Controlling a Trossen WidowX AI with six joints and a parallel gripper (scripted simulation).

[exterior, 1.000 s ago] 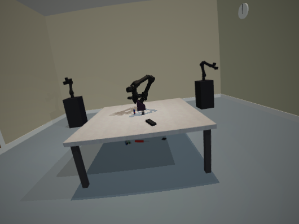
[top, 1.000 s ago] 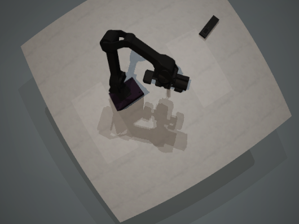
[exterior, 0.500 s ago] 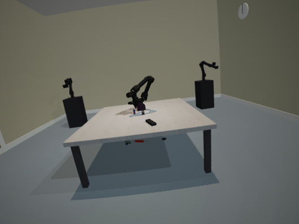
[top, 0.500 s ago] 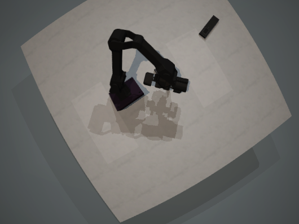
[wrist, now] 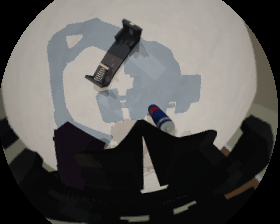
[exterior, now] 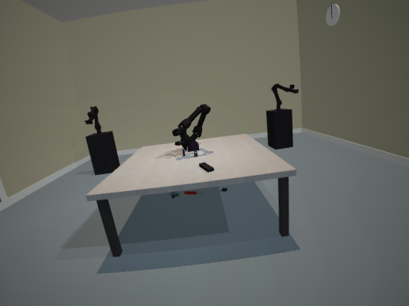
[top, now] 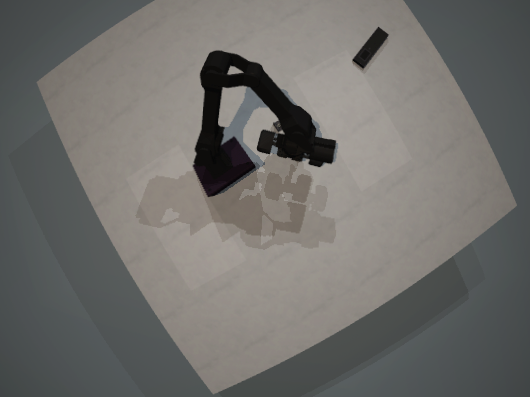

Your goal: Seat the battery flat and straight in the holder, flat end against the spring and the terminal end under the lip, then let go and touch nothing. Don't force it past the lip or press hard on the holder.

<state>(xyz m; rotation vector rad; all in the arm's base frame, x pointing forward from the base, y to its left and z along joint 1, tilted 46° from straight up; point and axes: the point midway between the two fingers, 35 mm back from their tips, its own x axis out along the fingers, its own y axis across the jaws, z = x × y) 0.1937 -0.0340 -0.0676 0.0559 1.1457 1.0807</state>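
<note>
Right now my gripper tip is 20 mm short of the battery, 20 mm to the left of it and 10 mm above it. Round my gripper tip: red screwdriver: 410 mm ahead, 30 mm to the left, 230 mm below.
</note>
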